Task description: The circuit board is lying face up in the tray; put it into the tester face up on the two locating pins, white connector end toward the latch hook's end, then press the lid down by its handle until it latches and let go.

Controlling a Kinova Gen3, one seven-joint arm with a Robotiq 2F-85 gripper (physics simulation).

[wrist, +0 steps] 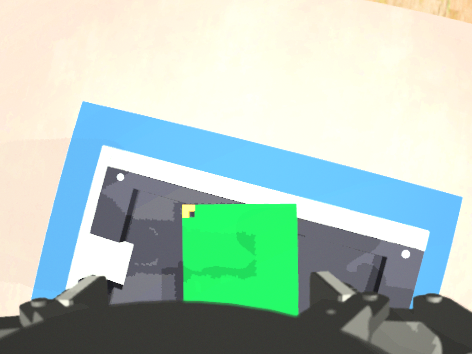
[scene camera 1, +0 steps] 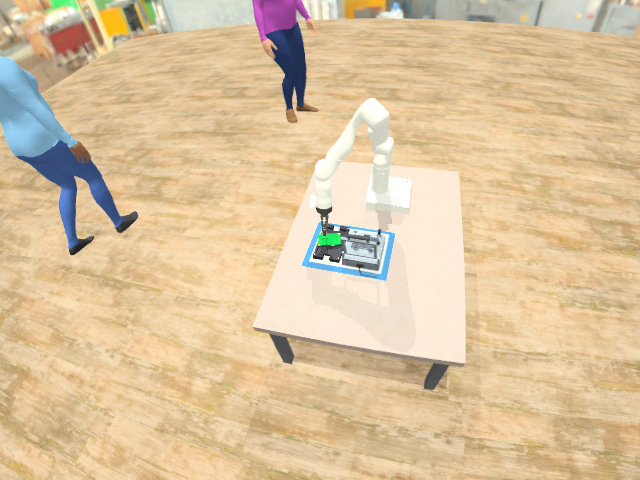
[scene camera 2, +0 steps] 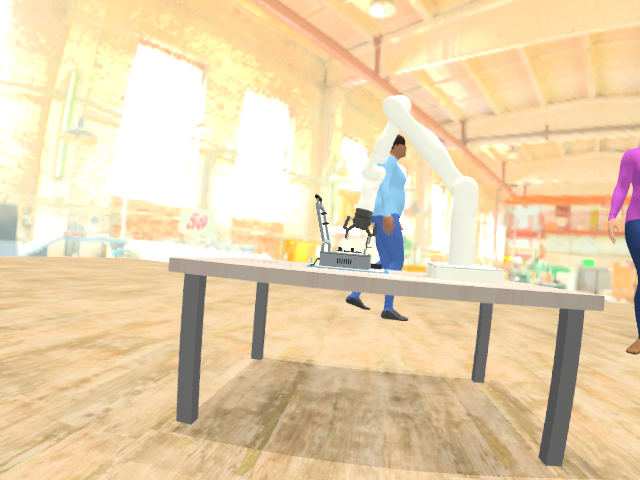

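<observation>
The green circuit board [scene camera 1: 329,239] [wrist: 240,250] lies in the dark tray [scene camera 1: 328,253] [wrist: 330,235], turned relative to the tray's edges. A yellow corner mark shows at its upper left in the wrist view; its near end is hidden by my gripper body. I cannot make out the white connector. My gripper [scene camera 1: 324,233] [scene camera 2: 356,240] [wrist: 209,298] is open and empty above the board, one finger toward each side of it, the board's side edges square to the finger line. The grey tester [scene camera 1: 361,264] [scene camera 2: 343,259] stands beside the tray. Its lid [scene camera 2: 324,222] is raised, nearly upright. The latch hook is too small to tell.
Tray and tester stand on a white mat with a blue border [scene camera 1: 330,268] [wrist: 225,157] on the table [scene camera 1: 423,289] [scene camera 2: 248,266]. The arm's white base [scene camera 1: 390,201] [scene camera 2: 465,272] stands behind. A cable shows at the tester's front. Two people stand on the floor away from the table.
</observation>
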